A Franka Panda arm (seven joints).
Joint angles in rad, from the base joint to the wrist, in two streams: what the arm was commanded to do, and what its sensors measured. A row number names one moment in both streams.
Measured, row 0:
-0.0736 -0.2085 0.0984 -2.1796 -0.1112 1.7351 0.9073
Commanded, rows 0 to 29:
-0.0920 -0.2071 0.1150 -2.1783 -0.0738 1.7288 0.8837
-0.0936 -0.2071 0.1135 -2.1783 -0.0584 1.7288 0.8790
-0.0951 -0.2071 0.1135 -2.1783 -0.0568 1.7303 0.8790
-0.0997 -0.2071 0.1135 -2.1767 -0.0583 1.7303 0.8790
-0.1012 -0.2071 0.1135 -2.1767 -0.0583 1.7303 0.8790
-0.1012 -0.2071 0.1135 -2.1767 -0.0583 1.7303 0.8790
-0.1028 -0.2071 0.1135 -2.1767 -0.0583 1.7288 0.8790
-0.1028 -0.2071 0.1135 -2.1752 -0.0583 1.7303 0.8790
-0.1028 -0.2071 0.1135 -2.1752 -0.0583 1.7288 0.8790
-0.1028 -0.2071 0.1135 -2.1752 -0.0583 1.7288 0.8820
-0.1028 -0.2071 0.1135 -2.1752 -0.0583 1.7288 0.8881
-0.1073 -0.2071 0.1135 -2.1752 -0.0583 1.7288 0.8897
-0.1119 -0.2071 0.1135 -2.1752 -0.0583 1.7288 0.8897
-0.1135 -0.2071 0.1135 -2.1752 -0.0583 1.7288 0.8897
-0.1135 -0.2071 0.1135 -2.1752 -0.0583 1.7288 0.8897
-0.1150 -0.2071 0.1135 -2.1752 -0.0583 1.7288 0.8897
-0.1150 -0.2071 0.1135 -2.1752 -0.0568 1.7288 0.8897
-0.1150 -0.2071 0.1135 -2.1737 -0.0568 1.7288 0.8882
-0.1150 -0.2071 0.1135 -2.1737 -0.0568 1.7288 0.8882
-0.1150 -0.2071 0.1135 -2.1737 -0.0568 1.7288 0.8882
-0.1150 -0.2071 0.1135 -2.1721 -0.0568 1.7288 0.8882
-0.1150 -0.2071 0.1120 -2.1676 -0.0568 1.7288 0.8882
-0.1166 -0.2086 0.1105 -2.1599 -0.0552 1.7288 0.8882
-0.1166 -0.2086 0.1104 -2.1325 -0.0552 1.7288 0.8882
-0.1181 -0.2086 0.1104 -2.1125 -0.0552 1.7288 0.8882
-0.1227 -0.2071 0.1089 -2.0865 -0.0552 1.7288 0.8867
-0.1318 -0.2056 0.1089 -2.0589 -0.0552 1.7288 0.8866
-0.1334 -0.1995 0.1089 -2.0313 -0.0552 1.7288 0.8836
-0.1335 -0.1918 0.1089 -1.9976 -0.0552 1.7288 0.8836
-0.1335 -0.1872 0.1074 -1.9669 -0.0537 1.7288 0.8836
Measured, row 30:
-0.1161 -0.2031 0.0983 -2.0586 -0.0730 1.7379 0.8961
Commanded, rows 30 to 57:
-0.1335 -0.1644 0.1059 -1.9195 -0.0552 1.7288 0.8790
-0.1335 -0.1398 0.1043 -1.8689 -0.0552 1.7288 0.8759
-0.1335 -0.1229 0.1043 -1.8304 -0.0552 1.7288 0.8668
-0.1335 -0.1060 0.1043 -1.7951 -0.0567 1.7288 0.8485
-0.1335 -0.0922 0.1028 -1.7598 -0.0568 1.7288 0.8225
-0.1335 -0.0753 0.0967 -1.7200 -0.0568 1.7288 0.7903
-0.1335 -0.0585 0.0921 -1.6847 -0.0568 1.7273 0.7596
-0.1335 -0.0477 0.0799 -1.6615 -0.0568 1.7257 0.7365
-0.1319 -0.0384 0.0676 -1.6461 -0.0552 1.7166 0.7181
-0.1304 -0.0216 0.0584 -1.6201 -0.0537 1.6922 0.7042
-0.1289 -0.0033 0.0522 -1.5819 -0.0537 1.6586 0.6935
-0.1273 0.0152 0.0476 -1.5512 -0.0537 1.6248 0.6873
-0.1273 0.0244 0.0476 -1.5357 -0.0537 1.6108 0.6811
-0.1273 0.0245 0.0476 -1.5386 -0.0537 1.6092 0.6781
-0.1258 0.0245 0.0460 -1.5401 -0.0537 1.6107 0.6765
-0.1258 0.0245 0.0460 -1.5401 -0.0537 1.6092 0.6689
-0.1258 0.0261 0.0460 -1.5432 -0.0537 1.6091 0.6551
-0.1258 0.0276 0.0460 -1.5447 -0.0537 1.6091 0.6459
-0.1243 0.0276 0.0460 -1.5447 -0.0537 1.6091 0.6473
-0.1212 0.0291 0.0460 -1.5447 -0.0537 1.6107 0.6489
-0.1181 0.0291 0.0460 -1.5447 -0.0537 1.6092 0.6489
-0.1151 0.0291 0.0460 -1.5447 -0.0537 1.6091 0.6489
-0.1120 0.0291 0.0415 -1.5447 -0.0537 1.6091 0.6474
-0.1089 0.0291 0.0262 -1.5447 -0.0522 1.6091 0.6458
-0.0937 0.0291 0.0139 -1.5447 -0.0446 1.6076 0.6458
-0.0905 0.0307 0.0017 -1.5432 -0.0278 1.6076 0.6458
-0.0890 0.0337 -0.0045 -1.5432 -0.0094 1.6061 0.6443
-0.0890 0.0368 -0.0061 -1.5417 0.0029 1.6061 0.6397
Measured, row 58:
-0.1046 0.0213 0.0212 -1.5699 -0.0433 1.6384 0.6639
